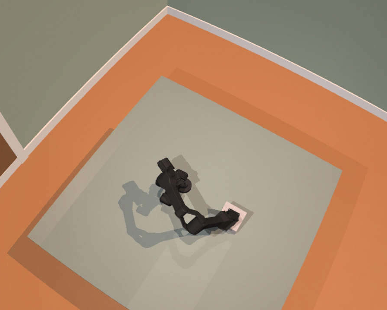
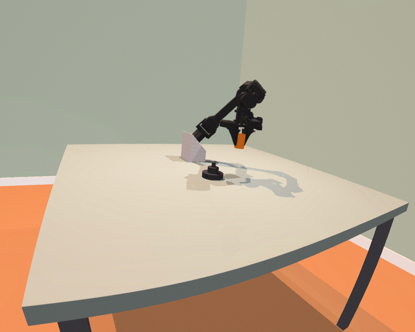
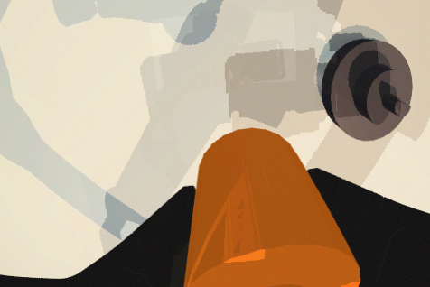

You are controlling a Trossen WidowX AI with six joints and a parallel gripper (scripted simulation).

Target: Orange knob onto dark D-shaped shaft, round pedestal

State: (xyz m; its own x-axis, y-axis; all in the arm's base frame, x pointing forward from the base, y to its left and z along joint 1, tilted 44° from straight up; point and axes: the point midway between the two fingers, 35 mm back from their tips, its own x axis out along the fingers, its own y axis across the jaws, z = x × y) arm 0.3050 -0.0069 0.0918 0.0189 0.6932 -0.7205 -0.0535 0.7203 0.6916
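Right now the dark pedestal is 120 mm to the right of my gripper tip and 100 mm below it. Also, from my gripper tip: orange knob (20 mm above).
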